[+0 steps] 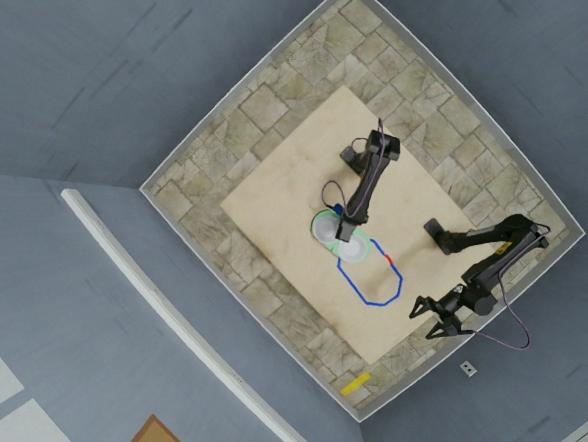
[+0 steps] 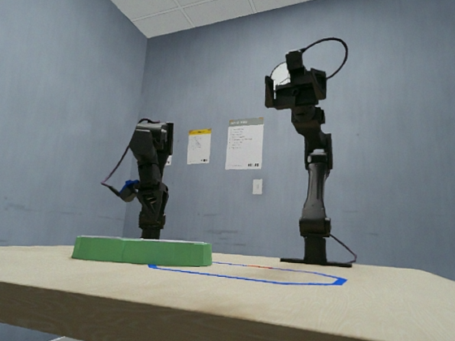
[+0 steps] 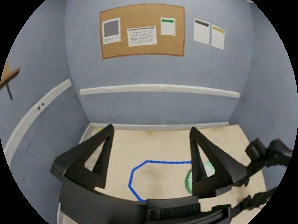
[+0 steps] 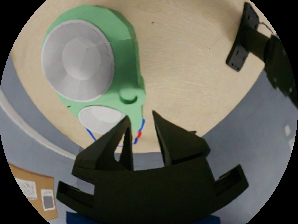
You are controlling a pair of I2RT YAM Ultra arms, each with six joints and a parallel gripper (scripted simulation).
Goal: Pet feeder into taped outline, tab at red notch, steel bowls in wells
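Now: the feeder 80 mm below my right hand, 80 mm ahead of it and 20 mm to the left of it.
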